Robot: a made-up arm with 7 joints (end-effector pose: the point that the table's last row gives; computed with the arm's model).
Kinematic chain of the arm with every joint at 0, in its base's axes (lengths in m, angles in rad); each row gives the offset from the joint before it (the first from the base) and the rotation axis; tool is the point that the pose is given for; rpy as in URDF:
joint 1: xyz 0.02 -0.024 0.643 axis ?
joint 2: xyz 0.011 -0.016 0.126 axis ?
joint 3: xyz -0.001 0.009 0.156 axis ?
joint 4: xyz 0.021 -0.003 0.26 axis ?
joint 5: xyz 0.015 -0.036 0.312 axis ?
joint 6: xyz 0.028 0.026 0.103 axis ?
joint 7: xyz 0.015 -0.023 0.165 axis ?
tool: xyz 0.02 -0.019 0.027 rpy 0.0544 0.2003 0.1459
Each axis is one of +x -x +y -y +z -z.
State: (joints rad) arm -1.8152 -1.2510 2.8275 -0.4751 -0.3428 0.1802 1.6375
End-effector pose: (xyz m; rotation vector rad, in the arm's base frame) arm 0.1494 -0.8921 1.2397 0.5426 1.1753 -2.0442
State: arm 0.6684 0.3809 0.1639 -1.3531 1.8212 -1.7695 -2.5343
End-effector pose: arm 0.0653 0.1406 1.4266 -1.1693 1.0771 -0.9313
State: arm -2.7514 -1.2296 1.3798 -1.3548 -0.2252 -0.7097 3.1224
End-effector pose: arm 0.2487 -0.6778 0.7838 -1.6705 -1.8702 1.4135
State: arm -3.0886 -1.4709 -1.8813 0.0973 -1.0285 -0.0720 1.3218
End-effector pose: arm 1.0123 -0.1960 0.8671 -0.7793 1.3655 -1.3919
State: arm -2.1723 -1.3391 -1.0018 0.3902 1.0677 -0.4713 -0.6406
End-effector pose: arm 0.3678 -0.8791 1.1423 0.7892 -1.6505 1.9933
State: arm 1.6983 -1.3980 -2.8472 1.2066 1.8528 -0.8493 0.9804
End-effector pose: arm 0.1846 0.6246 0.3375 -2.0926 -1.3520 0.1549
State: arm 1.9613 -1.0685 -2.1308 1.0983 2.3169 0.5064 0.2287
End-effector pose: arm 0.7334 0.4689 1.0108 -1.4415 -0.4200 -2.5124
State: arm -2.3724 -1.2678 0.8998 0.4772 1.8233 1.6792 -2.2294
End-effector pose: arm 0.7652 -0.3116 0.9114 -2.8049 -0.7971 -1.0354
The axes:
joint 1: -z
joint 2: +y
joint 3: -z
joint 4: +y
joint 5: -z
joint 6: +y
joint 7: -z

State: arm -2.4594 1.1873 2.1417 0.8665 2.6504 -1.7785 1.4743
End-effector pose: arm -0.0963 0.5505 1.1338 0.8699 2.1101 0.6320
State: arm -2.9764 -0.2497 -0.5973 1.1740 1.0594 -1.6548 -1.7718
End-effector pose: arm -0.1423 -0.3169 1.4360 0.4808 1.5178 -0.9405
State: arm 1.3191 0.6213 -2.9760 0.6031 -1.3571 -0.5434 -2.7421
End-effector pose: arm 0.2327 -0.2686 1.6887 0.0258 0.8288 -0.3728
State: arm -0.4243 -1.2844 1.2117 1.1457 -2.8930 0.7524 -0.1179
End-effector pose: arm -0.4415 -0.6811 1.1542 -0.8899 -0.9989 2.2781
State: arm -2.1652 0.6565 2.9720 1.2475 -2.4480 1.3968 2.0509
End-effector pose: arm 0.0935 0.1848 1.5607 -0.9738 0.3753 -0.1028
